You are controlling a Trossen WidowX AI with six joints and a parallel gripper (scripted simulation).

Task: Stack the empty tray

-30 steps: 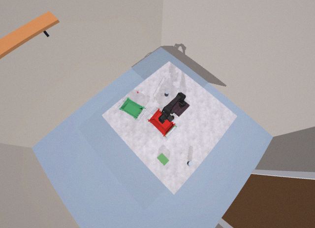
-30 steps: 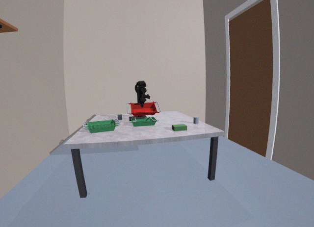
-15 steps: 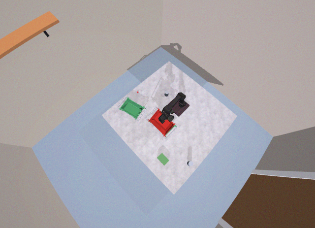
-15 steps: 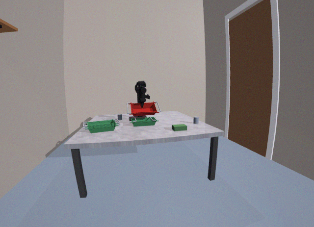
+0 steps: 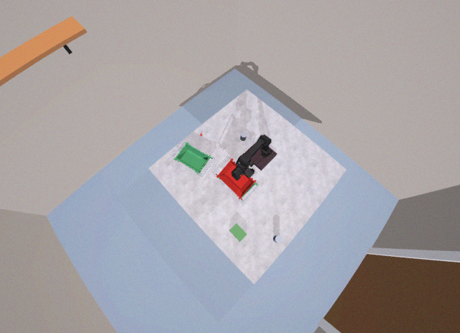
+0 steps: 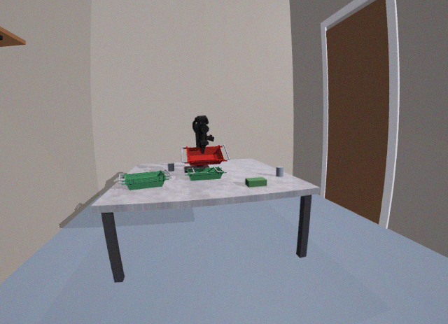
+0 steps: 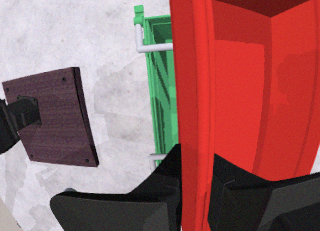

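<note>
Now: gripper tip 70 mm short of the red tray and 10 mm to the right of it. The rest, counted from my gripper tip: green block 280 mm ahead, 350 mm to the left, 160 mm below.
</note>
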